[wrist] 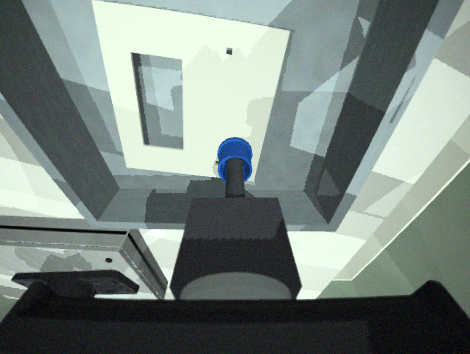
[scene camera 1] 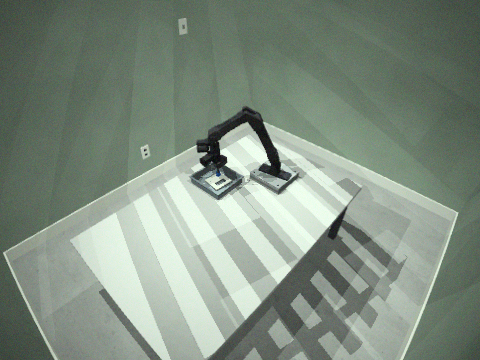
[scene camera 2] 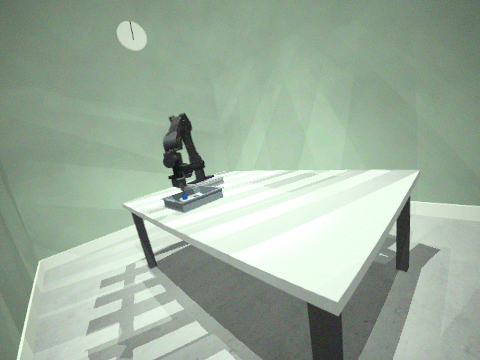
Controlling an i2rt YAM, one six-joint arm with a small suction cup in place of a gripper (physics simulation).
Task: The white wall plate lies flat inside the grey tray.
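Observation:
The white wall plate, with a rectangular cut-out, sits low inside the grey tray, within its walls. My gripper's blue suction cup presses on the plate's near edge and holds it. The plate looks about level. I cannot tell whether it rests on the tray floor.
The arm's grey base plate stands right beside the tray at the far end of the white table. The tray walls closely surround the plate.

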